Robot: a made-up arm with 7 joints. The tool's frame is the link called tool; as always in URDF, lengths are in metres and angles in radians. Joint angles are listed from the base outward.
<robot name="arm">
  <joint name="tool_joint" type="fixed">
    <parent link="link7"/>
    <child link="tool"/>
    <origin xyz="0 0 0"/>
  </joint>
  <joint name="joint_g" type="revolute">
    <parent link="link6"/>
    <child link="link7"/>
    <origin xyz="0.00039 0.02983 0.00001" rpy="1.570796 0 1.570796"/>
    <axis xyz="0 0 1"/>
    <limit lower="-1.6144" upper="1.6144"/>
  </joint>
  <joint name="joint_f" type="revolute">
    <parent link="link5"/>
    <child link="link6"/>
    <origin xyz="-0.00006 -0.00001 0.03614" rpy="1.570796 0 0"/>
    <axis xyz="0 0 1"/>
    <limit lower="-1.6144" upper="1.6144"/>
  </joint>
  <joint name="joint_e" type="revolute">
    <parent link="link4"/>
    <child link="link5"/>
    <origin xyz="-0.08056 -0.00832 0.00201" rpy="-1.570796 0 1.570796"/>
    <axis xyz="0 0 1"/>
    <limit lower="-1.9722" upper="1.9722"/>
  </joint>
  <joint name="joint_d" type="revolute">
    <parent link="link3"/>
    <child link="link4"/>
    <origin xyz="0 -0.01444 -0.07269" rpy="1.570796 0 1.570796"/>
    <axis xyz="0 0 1"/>
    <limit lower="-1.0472" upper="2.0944"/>
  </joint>
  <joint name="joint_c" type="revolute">
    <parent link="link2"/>
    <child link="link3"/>
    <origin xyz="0.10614 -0.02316 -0.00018" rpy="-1.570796 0 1.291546"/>
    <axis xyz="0 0 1"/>
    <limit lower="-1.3" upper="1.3"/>
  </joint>
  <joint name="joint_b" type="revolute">
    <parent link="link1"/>
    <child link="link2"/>
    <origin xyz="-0.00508 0.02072 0.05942" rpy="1.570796 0 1.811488"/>
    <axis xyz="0 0 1"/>
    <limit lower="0" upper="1.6"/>
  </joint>
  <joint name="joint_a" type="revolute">
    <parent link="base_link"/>
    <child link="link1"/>
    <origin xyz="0 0 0" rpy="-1.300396 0.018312 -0.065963"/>
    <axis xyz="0 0 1"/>
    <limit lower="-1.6" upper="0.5"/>
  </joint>
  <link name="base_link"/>
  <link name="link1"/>
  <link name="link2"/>
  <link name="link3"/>
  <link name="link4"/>
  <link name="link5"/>
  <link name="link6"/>
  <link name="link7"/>
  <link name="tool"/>
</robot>
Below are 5 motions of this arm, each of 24 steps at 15 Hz.
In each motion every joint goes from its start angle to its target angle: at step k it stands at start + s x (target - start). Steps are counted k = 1, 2, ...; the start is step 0. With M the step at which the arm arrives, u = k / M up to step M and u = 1 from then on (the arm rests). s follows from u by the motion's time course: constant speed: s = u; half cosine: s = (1 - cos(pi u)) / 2; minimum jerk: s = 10 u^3 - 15 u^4 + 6 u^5.
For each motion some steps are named. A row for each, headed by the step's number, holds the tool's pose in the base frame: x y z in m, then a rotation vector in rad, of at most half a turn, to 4 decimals.
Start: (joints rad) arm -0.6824 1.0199 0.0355 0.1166 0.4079 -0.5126 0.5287
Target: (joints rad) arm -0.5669 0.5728 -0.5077 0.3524 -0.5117 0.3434 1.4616
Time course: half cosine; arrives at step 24
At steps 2, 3, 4, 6, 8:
2: 0.2225 0.1938 -0.0271 1.1298 -1.1106 0.2795
3: 0.2236 0.1930 -0.0305 1.0973 -1.0931 0.3018
4: 0.2250 0.1919 -0.0354 1.0540 -1.0674 0.3326
6: 0.2285 0.1884 -0.0489 0.9435 -0.9886 0.4165
8: 0.2320 0.1829 -0.0672 0.8190 -0.8693 0.5240

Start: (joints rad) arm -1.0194 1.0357 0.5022 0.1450 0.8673 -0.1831 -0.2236
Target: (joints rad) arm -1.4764 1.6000 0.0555 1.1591 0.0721 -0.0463 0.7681
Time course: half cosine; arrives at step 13
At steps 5, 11, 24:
5: 0.1996 0.2640 0.1064 1.3352 -0.6635 0.9417
11: 0.1397 0.3343 0.1304 0.7327 -0.6190 1.7868
24: 0.1299 0.3403 0.1299 0.6672 -0.5986 1.8861

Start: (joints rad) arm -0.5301 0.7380 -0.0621 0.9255 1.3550 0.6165 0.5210
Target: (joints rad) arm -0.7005 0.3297 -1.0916 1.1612 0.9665 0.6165 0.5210
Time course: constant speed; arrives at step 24
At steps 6, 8, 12, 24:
6: 0.1898 0.2179 -0.2144 2.3389 0.4539 0.3942
8: 0.1912 0.2046 -0.2235 2.3353 0.4199 0.3123
12: 0.1926 0.1781 -0.2393 2.3310 0.3463 0.1564
24: 0.1885 0.1049 -0.2695 2.3489 0.0758 -0.2387

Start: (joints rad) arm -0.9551 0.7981 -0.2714 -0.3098 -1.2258 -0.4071 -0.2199
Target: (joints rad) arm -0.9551 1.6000 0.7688 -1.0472 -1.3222 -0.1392 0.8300
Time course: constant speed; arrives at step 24
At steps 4, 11, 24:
4: 0.1979 0.1191 0.0414 -0.3425 -1.0935 -0.7902
11: 0.1401 0.1359 0.0868 -0.2197 -1.3060 -0.5976
24: 0.0313 0.1092 0.1034 0.0615 -1.7364 -0.4072

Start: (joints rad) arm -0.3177 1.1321 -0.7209 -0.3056 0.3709 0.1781 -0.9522
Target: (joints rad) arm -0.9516 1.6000 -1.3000 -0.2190 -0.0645 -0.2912 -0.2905
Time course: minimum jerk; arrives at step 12
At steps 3, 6, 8, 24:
3: 0.1480 0.1468 -0.1416 1.3903 0.6610 -1.5216
6: 0.1647 0.1588 -0.1155 1.4397 0.4234 -1.4763
8: 0.1715 0.1723 -0.0921 1.4240 0.2847 -1.3760
24: 0.1727 0.1835 -0.0737 1.3928 0.1931 -1.2639

